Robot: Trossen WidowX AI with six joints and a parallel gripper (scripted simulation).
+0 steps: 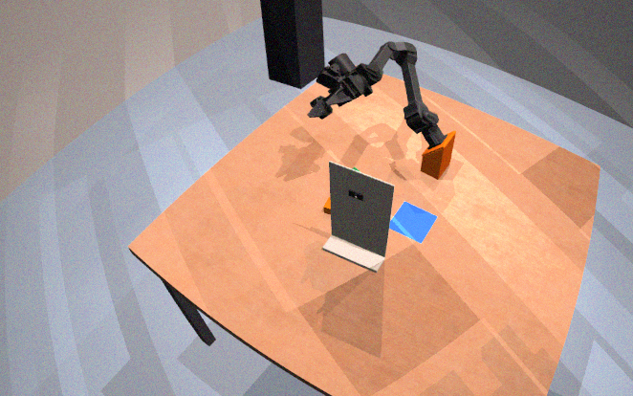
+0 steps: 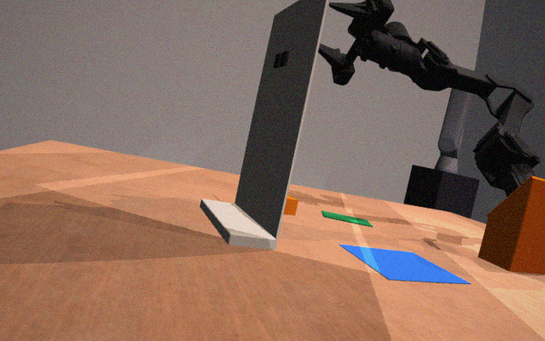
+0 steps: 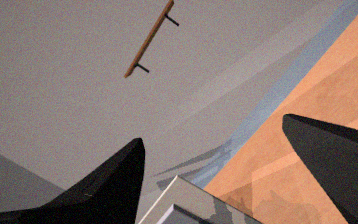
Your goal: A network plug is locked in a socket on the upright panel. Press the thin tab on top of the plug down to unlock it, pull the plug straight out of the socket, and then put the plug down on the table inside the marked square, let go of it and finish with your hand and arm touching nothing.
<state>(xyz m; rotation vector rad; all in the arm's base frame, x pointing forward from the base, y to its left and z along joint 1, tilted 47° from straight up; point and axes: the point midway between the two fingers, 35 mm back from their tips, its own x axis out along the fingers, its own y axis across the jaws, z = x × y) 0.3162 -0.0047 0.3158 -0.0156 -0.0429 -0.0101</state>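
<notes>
My gripper tip is now 190 mm to the right of the blue network plug, 120 mm above it and 90 mm short of it. The rest, counted from my gripper tip: grey upright panel: 200 mm below, 190 mm to the left, 110 mm ahead; flat green patch: 340 mm below, 120 mm behind, 20 mm to the left; small orange cube: 320 mm below, 50 mm to the left, 20 mm ahead.
</notes>
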